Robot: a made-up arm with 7 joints.
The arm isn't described. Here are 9 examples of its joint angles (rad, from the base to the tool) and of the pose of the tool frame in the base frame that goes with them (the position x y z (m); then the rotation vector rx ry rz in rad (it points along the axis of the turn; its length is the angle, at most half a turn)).
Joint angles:
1: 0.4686 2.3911 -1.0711 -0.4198 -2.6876 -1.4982 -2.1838
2: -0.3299 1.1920 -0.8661 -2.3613 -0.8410 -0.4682 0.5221
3: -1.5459 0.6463 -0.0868 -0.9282 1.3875 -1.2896 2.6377
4: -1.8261 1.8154 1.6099 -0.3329 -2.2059 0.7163 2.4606
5: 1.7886 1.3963 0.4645 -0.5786 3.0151 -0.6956 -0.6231
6: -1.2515 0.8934 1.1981 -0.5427 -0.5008 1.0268 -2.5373
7: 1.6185 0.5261 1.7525 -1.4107 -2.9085 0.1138 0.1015
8: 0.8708 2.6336 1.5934 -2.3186 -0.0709 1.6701 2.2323
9: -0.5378 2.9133 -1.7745 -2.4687 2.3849 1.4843 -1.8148
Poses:
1: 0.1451 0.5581 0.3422 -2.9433 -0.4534 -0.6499
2: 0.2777 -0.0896 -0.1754 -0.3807 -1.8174 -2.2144
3: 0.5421 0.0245 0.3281 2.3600 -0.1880 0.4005
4: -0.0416 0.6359 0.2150 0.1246 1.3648 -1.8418
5: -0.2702 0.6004 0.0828 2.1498 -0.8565 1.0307
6: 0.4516 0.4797 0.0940 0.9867 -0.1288 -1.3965
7: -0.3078 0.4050 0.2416 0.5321 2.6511 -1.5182
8: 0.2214 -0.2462 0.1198 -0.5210 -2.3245 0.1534
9: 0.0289 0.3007 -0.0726 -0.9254 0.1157 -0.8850
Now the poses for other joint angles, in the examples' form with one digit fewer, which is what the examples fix.
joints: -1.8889 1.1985 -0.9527 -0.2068 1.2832 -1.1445 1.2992
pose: 0.446 0.376 0.336 1.151 2.655 0.011
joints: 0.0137 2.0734 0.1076 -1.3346 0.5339 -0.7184 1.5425
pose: 0.398 0.346 0.233 -0.402 -1.734 -0.495
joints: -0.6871 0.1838 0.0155 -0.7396 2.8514 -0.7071 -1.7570
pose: 0.575 0.011 -0.308 -0.119 -0.841 0.997
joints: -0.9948 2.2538 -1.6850 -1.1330 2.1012 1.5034 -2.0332
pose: 0.130 0.590 0.072 -0.136 0.198 -1.068
